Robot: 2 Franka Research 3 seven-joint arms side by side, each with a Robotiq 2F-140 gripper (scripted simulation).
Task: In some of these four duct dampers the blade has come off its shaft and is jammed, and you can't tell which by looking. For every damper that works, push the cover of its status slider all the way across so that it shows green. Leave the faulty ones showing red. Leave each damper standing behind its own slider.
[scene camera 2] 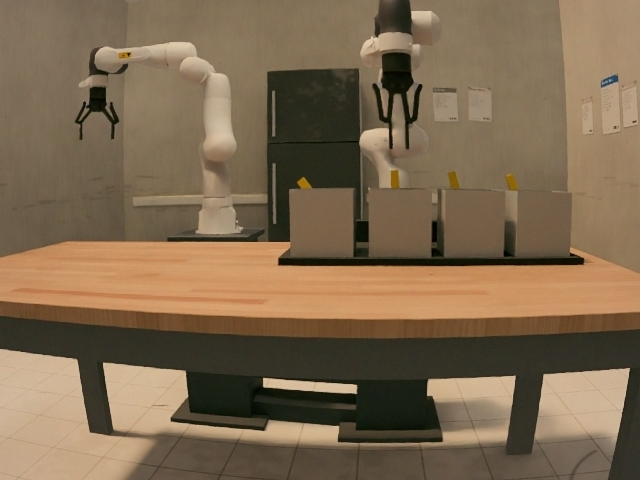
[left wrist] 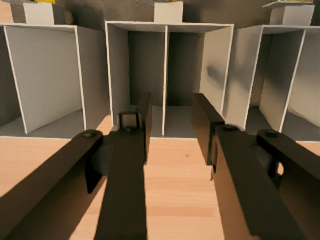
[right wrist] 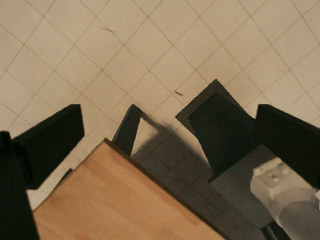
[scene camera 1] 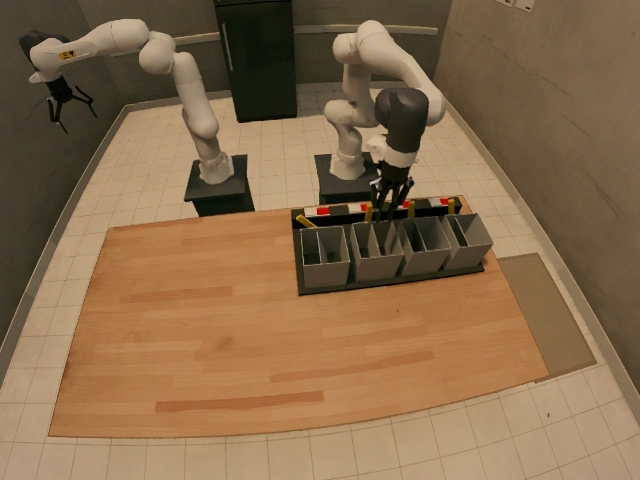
Labels:
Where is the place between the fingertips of the left gripper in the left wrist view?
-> At 171,108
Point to a damper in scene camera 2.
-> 322,222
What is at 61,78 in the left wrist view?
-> A damper.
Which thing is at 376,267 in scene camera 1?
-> A damper.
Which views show the left gripper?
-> Scene camera 2, the left wrist view and scene camera 1 only.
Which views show the right gripper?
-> Scene camera 2, the right wrist view and scene camera 1 only.

